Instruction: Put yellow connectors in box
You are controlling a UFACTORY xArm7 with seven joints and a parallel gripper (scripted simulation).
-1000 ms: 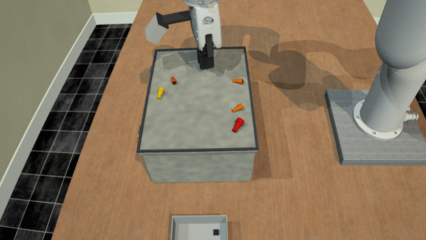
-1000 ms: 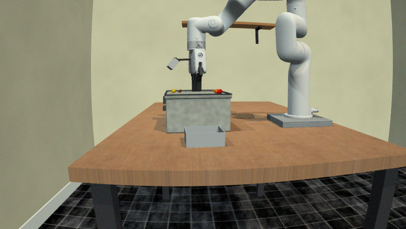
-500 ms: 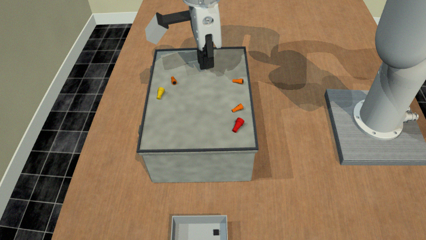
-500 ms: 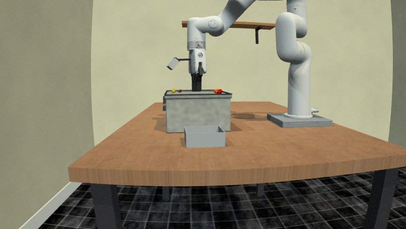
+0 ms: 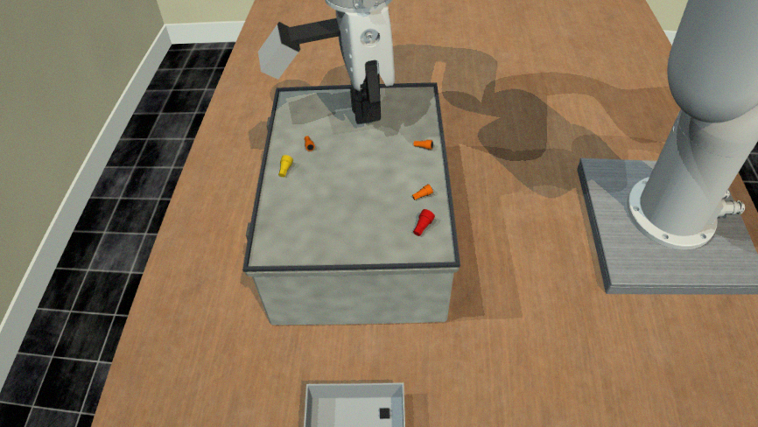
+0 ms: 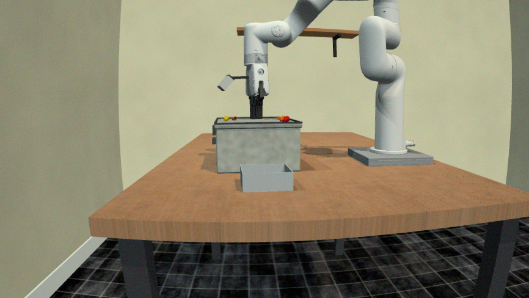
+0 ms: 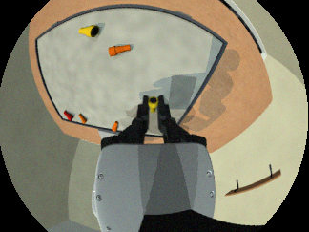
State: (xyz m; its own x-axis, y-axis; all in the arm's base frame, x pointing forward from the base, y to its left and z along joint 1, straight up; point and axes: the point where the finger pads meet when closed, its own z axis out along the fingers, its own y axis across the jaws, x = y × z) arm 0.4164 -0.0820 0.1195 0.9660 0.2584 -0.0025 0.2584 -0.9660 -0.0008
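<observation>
Now: hand 1 cm short of the grey tool case, 9 cm to the right of it and 5 cm above it. Round my hand: red connector: 7 cm behind, 18 cm to the left, 1 cm below.
</observation>
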